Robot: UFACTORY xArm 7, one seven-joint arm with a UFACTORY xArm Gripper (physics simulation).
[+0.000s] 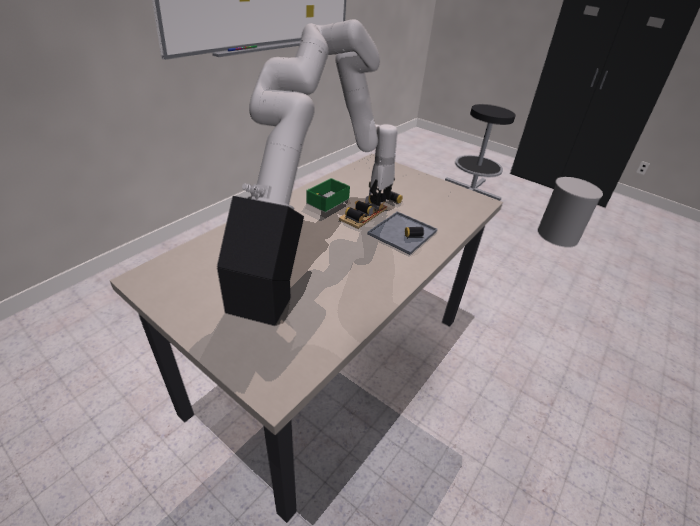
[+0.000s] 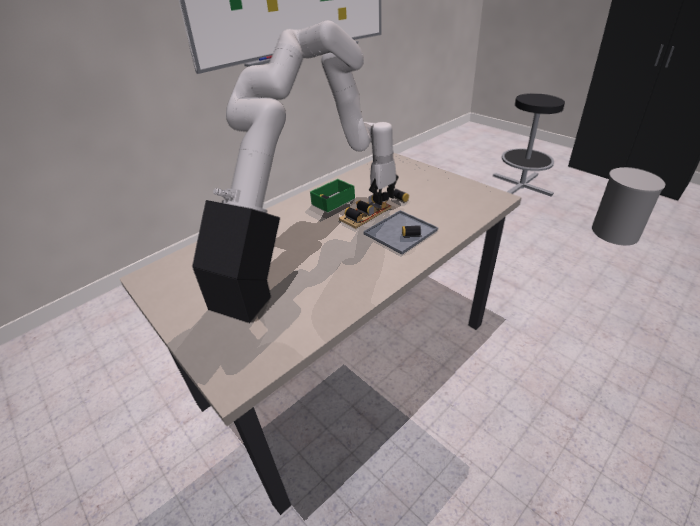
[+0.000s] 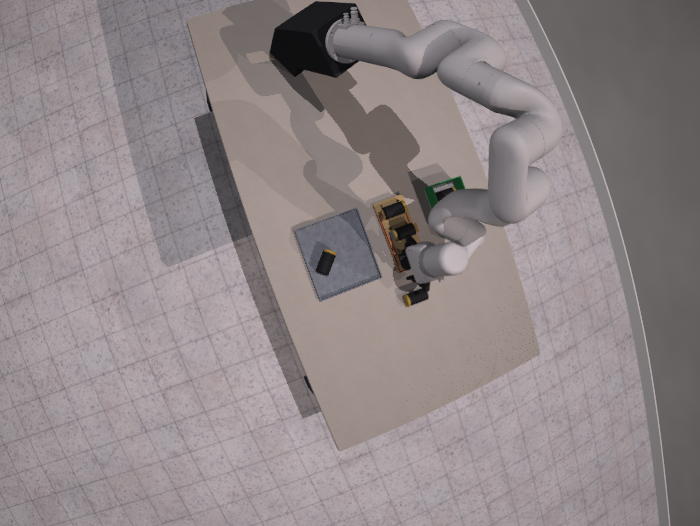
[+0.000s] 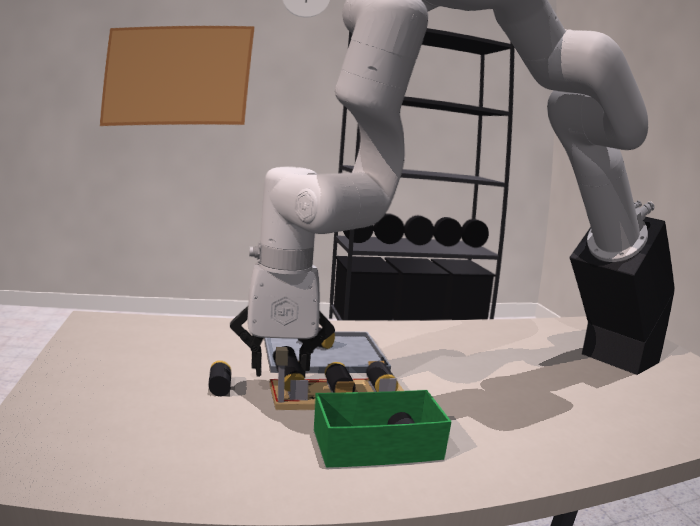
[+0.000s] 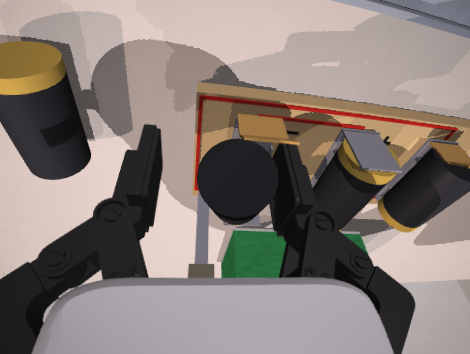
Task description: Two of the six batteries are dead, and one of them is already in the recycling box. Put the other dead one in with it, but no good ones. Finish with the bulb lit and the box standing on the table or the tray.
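Seen in the pictures: gripper, between the fingertips: [image 1: 381,201] [image 2: 384,200] [image 3: 407,265] [image 5: 219,151]; arm's base, origin of its link: [image 1: 270,206] [image 2: 244,208] [image 3: 346,40] [image 4: 618,238].
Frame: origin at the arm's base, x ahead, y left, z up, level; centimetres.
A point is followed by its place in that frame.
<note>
My gripper [image 5: 219,151] @(x 58.8, y 6.5, z -22.9 cm) [image 4: 281,367] @(x 58.8, y 6.5, z -22.9 cm) is open around a tilted battery [image 5: 237,180] [image 4: 287,360] at the holder's end slot; its right finger is close beside it, with a gap on the left. The wooden holder [image 5: 225,92] @(x 59.0, y 4.3, z -25.0 cm) [image 4: 289,404] @(x 57.5, y 13.2, z -24.9 cm) bears two more batteries, a middle one [image 5: 337,197] @(x 51.3, y 7.6, z -21.7 cm) [image 4: 339,376] @(x 50.4, y 10.3, z -21.3 cm) and a far one [image 5: 422,190] @(x 45.2, y 6.4, z -22.1 cm) [image 4: 379,374] @(x 44.3, y 8.9, z -21.5 cm). One battery [image 5: 45,125] @(x 67.1, y 6.4, z -22.7 cm) [image 3: 416,297] @(x 67.9, y 6.7, z -22.4 cm) [image 4: 220,378] @(x 67.7, y 10.2, z -22.7 cm) lies on the table beside the holder. One [image 1: 415,231] @(x 51.4, y -15.4, z -22.7 cm) [image 3: 325,263] @(x 52.6, y -15.0, z -22.1 cm) lies on the tray [image 1: 387,229] @(x 48.2, y -5.4, z -25.5 cm) [image 3: 350,240] @(x 48.5, y -6.3, z -25.4 cm). The green box [image 4: 384,446] @(x 46.6, y 29.1, z -22.7 cm) [image 1: 333,200] @(x 44.1, y 18.9, z -22.3 cm) stands on the table with a battery [image 4: 401,418] @(x 43.4, y 22.5, z -22.1 cm) inside. I cannot make out the bulb.
An upright grey lever [image 5: 202,230] @(x 58.8, y 12.0, z -21.1 cm) [image 4: 281,384] @(x 58.7, y 12.8, z -21.9 cm) with a brownish knob stands at the holder's end, close to the gripper. The green box is close to the holder. The arm's black base [image 1: 257,254] @(x -11.3, y -8.9, z -5.4 cm) stands at the other end of the table [image 1: 316,339] @(x -7.0, y -25.9, z -25.7 cm).
</note>
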